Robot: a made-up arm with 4 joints. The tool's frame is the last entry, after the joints. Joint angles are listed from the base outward. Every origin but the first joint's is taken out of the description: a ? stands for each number. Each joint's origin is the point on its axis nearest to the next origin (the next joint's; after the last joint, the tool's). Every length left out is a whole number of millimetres.
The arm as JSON. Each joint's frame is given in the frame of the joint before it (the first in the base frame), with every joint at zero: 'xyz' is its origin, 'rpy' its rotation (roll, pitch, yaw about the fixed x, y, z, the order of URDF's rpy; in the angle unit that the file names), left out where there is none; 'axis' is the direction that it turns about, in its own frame. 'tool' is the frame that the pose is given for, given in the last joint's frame.
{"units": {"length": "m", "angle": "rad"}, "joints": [
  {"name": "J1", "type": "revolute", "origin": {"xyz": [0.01, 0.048, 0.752], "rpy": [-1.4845, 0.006, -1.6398]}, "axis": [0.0, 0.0, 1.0]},
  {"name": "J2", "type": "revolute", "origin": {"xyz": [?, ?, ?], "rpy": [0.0, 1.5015, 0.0]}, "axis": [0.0, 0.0, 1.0]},
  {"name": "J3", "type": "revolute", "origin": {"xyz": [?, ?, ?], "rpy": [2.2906, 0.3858, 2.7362]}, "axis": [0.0, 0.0, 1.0]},
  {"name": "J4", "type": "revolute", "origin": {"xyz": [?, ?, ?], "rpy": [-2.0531, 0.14, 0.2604]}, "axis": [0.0, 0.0, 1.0]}
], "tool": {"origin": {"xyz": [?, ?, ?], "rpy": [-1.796, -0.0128, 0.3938]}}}
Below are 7 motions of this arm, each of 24 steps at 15 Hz.
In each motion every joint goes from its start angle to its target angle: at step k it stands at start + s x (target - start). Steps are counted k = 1, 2, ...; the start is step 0. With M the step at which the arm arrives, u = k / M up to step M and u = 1 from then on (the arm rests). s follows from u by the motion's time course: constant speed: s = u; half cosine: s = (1 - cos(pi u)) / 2; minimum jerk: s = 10 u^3 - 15 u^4 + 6 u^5.
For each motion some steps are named. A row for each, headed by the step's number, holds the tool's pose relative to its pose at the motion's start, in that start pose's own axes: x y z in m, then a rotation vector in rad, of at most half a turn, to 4 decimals.
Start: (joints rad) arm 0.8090 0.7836 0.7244 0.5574
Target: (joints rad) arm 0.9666 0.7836 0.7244 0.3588
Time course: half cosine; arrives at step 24
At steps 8, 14, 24:
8: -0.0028 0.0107 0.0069 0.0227 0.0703 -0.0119
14: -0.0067 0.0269 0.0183 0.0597 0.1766 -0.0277
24: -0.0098 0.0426 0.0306 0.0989 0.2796 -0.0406

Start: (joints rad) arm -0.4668 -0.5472 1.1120 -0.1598
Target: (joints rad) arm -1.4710 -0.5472 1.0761 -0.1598
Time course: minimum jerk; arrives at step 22
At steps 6, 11, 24:
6: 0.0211 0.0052 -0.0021 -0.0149 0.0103 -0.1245
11: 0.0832 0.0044 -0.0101 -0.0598 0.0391 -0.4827
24: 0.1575 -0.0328 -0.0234 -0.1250 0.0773 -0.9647

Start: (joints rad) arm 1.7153 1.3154 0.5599 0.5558
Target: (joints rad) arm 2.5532 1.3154 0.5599 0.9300
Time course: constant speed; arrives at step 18
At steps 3, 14, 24:
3: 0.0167 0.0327 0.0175 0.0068 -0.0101 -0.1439
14: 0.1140 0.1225 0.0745 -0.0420 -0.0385 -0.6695
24: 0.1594 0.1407 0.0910 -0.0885 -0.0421 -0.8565

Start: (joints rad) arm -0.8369 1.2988 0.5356 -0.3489
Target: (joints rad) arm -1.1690 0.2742 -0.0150 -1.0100
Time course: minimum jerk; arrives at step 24
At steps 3, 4, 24:
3: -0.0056 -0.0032 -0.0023 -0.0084 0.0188 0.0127
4: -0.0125 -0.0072 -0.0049 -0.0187 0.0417 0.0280
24: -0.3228 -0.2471 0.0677 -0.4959 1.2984 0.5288

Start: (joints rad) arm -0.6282 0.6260 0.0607 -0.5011
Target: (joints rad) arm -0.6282 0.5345 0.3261 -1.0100
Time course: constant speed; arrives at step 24
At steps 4, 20, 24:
4: -0.0159 0.0000 -0.0054 -0.0009 0.1265 -0.0142
20: -0.0847 0.0045 -0.0137 0.0260 0.6314 -0.0710
24: -0.1023 0.0068 -0.0122 0.0406 0.7570 -0.0852

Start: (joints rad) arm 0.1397 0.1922 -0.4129 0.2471
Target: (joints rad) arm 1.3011 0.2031 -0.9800 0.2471
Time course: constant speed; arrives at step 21
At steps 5, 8, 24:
5: 0.0645 0.0938 0.0278 0.2994 -0.1806 -0.0766
8: 0.1078 0.1409 0.0589 0.4695 -0.3010 -0.1283
24: 0.2953 0.2216 0.2838 1.1019 -0.9166 -0.4154

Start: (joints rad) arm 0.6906 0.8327 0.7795 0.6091
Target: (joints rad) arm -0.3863 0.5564 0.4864 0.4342
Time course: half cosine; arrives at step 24
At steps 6, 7, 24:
6: -0.0030 -0.0461 -0.0334 -0.0658 -0.0588 0.1329
7: -0.0022 -0.0623 -0.0438 -0.0894 -0.0774 0.1771
24: 0.1244 -0.3326 -0.1192 -0.5870 -0.3108 0.8425

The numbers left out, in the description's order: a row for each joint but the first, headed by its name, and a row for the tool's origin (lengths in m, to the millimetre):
J2: -0.233 -0.011 0.0
J3: 0.164 0.238 0.0
J4: -0.044 0.078 0.0
tool: 0.07 -0.029 0.0

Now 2 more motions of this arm.
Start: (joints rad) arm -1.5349 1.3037 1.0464 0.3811
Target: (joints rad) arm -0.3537 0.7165 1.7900 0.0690
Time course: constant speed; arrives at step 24
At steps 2, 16, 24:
2: -0.0203 0.0063 0.0264 -0.0381 0.1608 -0.0555
16: -0.0618 0.0494 0.2964 -0.1960 1.3299 -0.2257
24: 0.0187 0.0323 0.4631 -0.2227 1.9788 -0.1107

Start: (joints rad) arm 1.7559 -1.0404 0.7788 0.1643
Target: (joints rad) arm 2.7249 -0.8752 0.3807 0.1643
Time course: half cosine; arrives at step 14
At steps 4, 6, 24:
4: 0.0007 -0.0071 -0.0049 0.1050 -0.1185 0.2020
6: 0.0002 -0.0118 -0.0075 0.2259 -0.2357 0.4177
24: -0.0201 -0.0230 -0.0011 0.6506 -0.5274 1.0744

